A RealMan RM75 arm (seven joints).
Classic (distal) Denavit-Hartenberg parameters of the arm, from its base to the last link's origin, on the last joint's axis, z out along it. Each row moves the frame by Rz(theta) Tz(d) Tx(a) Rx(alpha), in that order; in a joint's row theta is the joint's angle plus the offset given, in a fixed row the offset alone. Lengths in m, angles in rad.
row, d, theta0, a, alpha
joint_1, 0.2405, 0, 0, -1.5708
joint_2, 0, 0, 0, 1.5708
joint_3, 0.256, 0, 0, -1.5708
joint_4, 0, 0, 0, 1.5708
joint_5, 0.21, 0, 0, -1.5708
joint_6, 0, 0, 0, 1.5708
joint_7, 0.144, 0, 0, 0
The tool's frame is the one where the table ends.
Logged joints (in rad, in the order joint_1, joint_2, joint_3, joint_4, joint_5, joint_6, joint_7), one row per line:
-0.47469, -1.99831, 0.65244, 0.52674, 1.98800, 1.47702, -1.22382
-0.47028, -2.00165, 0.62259, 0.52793, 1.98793, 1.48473, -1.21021
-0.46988, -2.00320, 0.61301, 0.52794, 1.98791, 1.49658, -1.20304
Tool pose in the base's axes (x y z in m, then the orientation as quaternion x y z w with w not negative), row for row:
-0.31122, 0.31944, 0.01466, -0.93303, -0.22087, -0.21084, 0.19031
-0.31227, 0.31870, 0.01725, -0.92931, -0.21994, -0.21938, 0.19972
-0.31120, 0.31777, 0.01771, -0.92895, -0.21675, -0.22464, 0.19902
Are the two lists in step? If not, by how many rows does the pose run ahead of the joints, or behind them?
They are in step.
